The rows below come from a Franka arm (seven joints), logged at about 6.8 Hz.
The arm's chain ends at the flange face. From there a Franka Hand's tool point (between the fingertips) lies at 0.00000 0.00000 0.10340 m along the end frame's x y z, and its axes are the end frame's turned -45 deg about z.
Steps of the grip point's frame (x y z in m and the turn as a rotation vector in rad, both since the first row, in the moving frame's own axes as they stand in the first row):
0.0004 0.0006 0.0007 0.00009 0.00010 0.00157
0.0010 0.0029 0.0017 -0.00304 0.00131 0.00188
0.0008 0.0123 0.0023 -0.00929 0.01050 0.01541
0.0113 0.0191 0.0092 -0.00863 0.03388 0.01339
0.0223 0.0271 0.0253 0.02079 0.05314 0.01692
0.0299 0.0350 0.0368 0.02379 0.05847 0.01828
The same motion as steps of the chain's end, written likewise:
0.0007 0.0002 0.0007 0.00013 0.00001 0.00157
0.0024 0.0012 0.0017 -0.00122 0.00308 0.00188
0.0078 0.0082 0.0023 0.00086 0.01399 0.01541
0.0184 0.0073 0.0093 0.01785 0.03006 0.01339
0.0325 0.0088 0.0255 0.05228 0.02287 0.01692
0.0433 0.0096 0.0370 0.05817 0.02452 0.01828

